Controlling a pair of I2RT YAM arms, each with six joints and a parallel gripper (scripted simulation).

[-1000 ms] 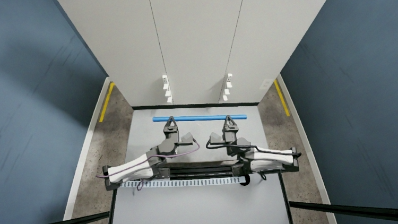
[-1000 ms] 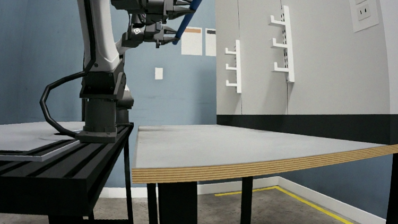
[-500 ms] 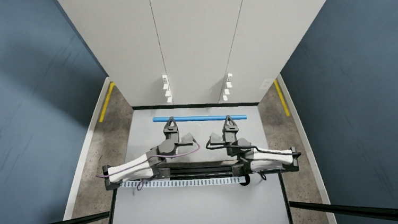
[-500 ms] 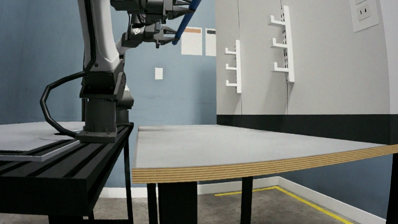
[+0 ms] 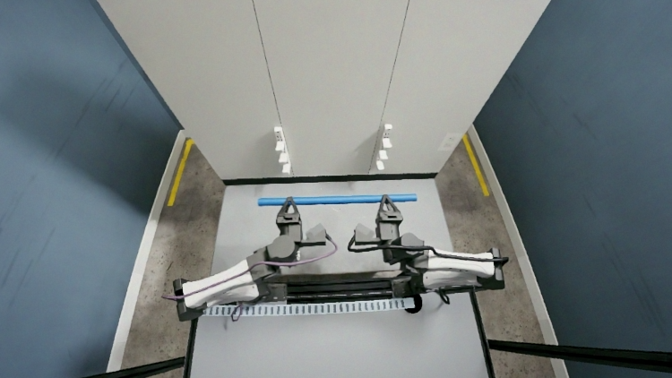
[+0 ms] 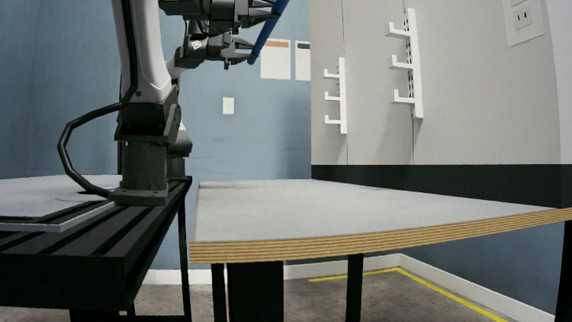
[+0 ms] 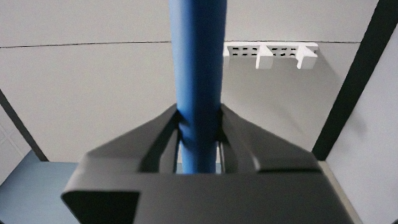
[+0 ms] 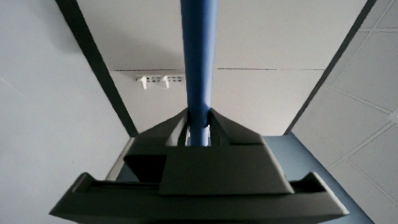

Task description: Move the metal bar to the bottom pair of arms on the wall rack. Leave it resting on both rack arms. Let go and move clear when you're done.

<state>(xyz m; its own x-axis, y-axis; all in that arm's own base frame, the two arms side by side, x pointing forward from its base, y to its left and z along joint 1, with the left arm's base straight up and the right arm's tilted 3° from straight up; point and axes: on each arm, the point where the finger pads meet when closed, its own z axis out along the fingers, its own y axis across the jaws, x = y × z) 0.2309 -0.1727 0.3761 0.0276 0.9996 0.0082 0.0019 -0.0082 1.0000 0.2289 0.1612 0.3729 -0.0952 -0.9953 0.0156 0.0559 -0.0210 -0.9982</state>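
Right now my right hand is 15 cm to the right of the blue metal bar. The rest, counted from my right hand: black base strip 36 cm below, 30 cm ahead, 16 cm to the left; outlet plate 35 cm to the right, 30 cm ahead, 9 cm below; wall 41 cm ahead, 16 cm to the left, 6 cm above.
Now: left hand 150 mm to the left of the blue metal bar. The rest, counted from my left hand: black base strip: 360 mm below, 300 mm ahead, 140 mm to the right; then outlet plate: 650 mm to the right, 300 mm ahead, 90 mm below; then wall: 410 mm ahead, 140 mm to the right, 60 mm above.
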